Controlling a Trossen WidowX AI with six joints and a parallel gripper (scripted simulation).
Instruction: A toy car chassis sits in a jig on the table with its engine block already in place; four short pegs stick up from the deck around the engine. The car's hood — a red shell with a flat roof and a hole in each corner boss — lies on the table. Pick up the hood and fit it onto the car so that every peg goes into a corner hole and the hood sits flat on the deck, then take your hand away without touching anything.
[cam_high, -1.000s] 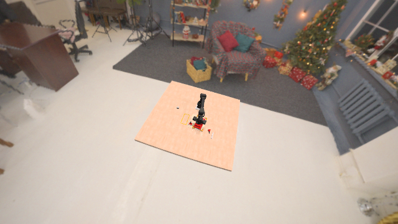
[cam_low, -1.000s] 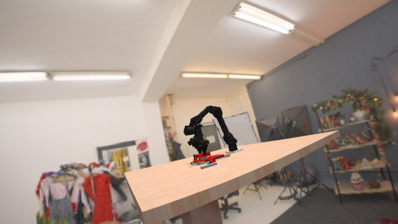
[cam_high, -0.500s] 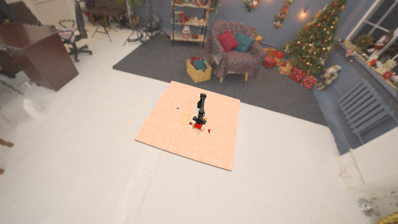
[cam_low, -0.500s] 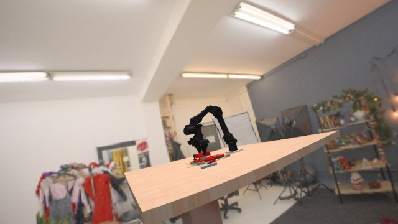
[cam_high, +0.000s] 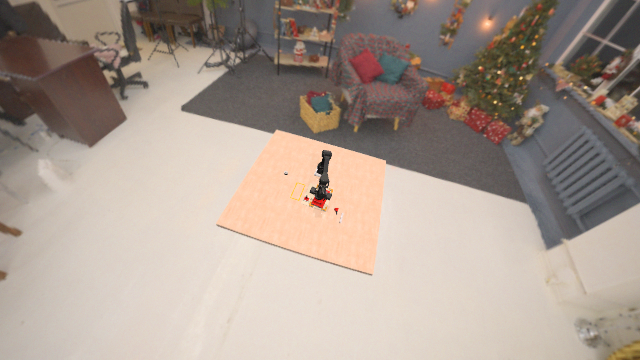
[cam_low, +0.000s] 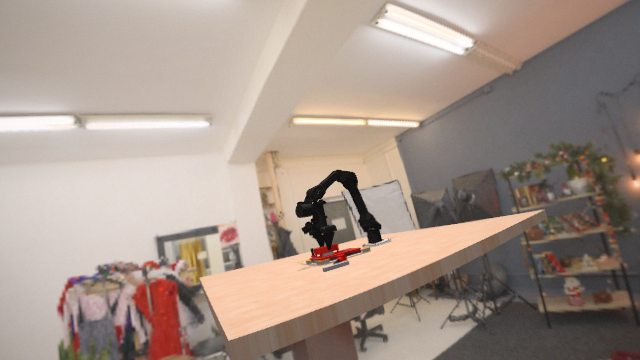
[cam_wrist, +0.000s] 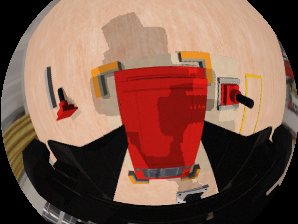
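Now: gripper tip 10 mm below the red hood. From my gripper tip the other things lie so: white piece (240 mm to the left, 50 mm ahead, 40 mm below).
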